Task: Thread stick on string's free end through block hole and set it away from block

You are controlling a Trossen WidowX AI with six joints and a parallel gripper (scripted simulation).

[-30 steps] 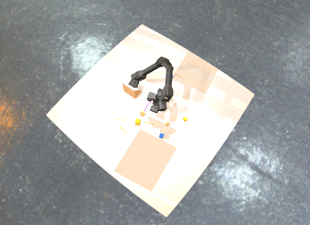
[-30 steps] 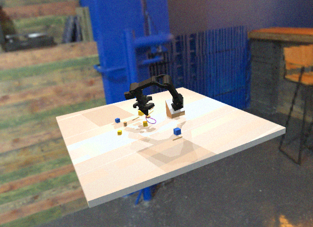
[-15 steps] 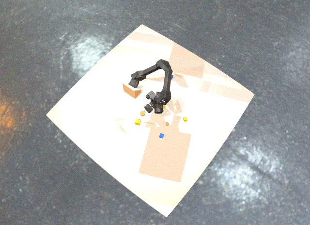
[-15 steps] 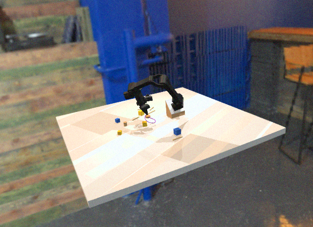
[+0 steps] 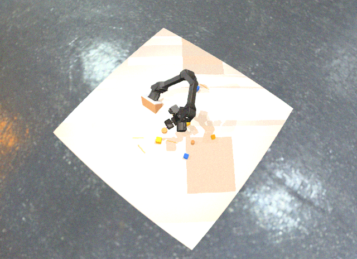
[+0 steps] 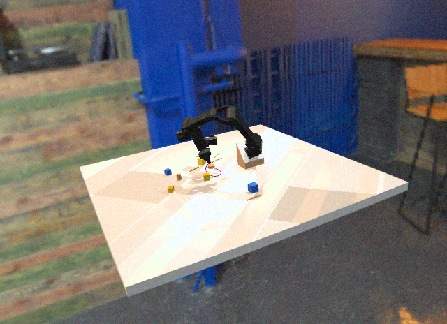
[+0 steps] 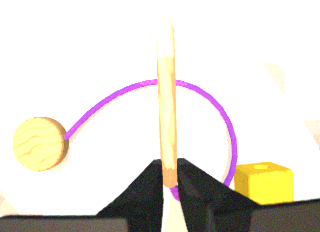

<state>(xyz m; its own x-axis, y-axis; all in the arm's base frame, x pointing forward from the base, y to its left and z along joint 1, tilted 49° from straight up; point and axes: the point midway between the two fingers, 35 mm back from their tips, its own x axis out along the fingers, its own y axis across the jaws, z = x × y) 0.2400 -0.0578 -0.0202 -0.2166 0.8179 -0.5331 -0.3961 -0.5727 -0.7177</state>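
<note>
My gripper tip is now 16 cm short of the small wooden cylinder, 5 cm to the left of it and 4 cm above it. Also, from my gripper tip: round wooden button: 8 cm to the right, 5 cm below, 5 cm behind; then yellow cube: 5 cm to the left, 5 cm ahead, 4 cm below.
</note>
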